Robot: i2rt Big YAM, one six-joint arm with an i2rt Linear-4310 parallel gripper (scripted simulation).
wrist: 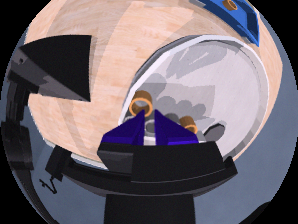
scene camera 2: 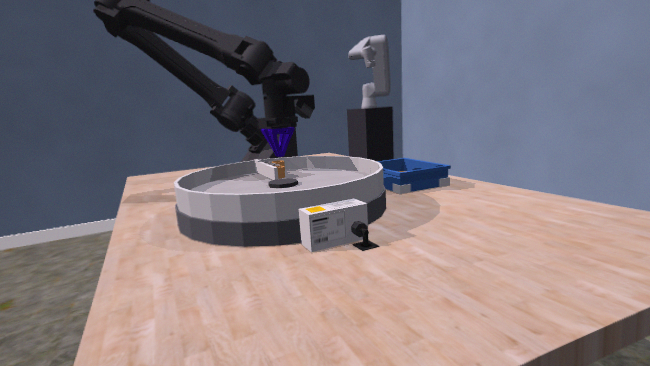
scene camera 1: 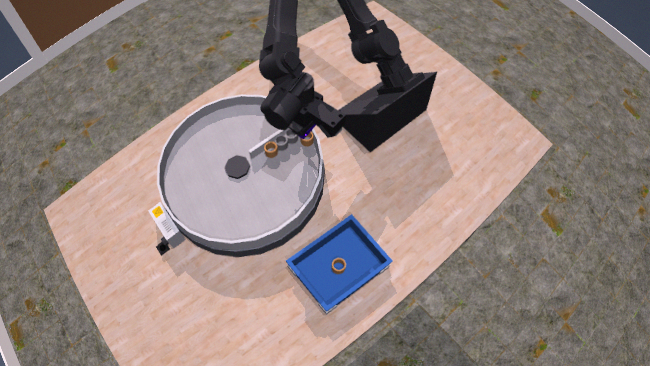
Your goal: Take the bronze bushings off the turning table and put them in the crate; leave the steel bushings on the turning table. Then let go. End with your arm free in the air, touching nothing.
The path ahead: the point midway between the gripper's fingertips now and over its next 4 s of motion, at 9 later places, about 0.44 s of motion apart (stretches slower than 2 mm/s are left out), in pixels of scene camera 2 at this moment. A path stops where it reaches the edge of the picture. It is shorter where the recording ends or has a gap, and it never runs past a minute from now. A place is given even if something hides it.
My gripper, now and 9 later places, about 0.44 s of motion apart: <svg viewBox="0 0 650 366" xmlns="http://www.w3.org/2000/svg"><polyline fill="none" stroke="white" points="280,156 279,157 279,160 280,160 280,164 280,163 278,148 277,140 279,140 297,139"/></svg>
